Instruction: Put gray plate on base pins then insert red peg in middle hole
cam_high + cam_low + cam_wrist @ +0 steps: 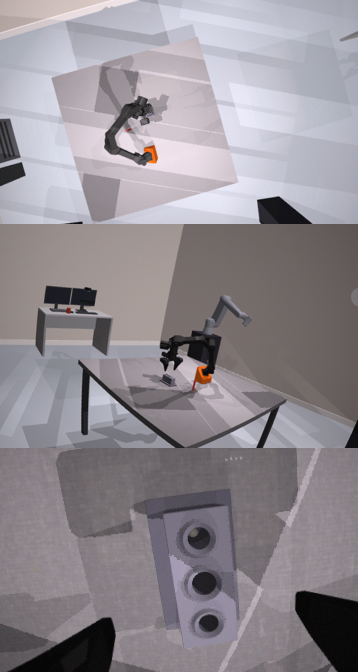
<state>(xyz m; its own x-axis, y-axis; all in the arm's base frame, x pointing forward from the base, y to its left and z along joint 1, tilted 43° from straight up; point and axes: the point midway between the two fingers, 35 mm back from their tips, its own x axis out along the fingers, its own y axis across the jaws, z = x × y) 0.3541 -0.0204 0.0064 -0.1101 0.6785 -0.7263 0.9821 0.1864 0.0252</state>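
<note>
The gray plate lies 60 mm below my gripper tip and 10 mm behind it. The rest, counted from my gripper tip: gray base (90 mm below, 10 mm behind); then red peg (160 mm to the left, 130 mm behind, 60 mm below).
</note>
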